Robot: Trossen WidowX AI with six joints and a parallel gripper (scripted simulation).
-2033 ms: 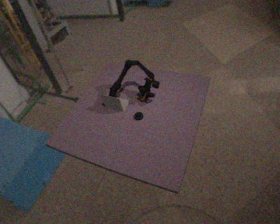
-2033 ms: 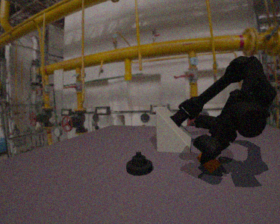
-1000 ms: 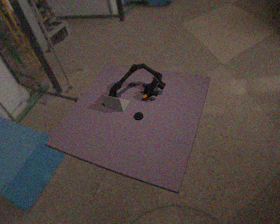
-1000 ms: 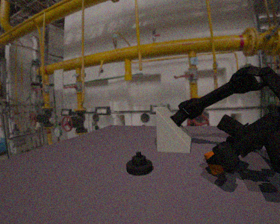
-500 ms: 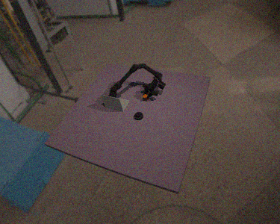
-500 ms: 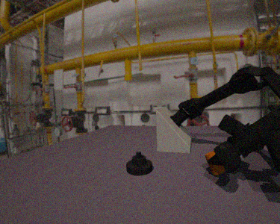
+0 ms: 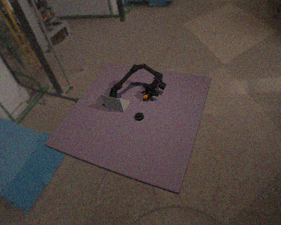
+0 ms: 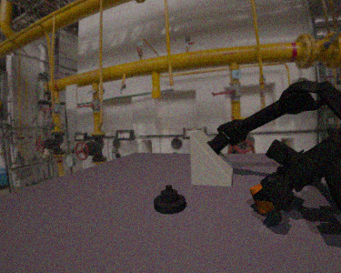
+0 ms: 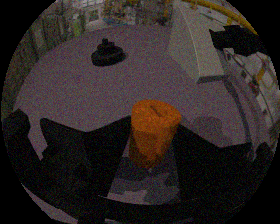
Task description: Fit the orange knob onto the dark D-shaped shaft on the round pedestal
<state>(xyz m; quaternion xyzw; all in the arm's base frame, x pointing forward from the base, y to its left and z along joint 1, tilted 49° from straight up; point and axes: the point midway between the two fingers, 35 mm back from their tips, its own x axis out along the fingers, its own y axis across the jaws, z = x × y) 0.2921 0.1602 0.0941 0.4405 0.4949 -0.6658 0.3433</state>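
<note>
The orange knob lies 1 cm ahead of my gripper tip and 1 cm to the left of it. Also, from my gripper tip: pedestal (3 cm ahead, 22 cm to the right, 1 cm below).
</note>
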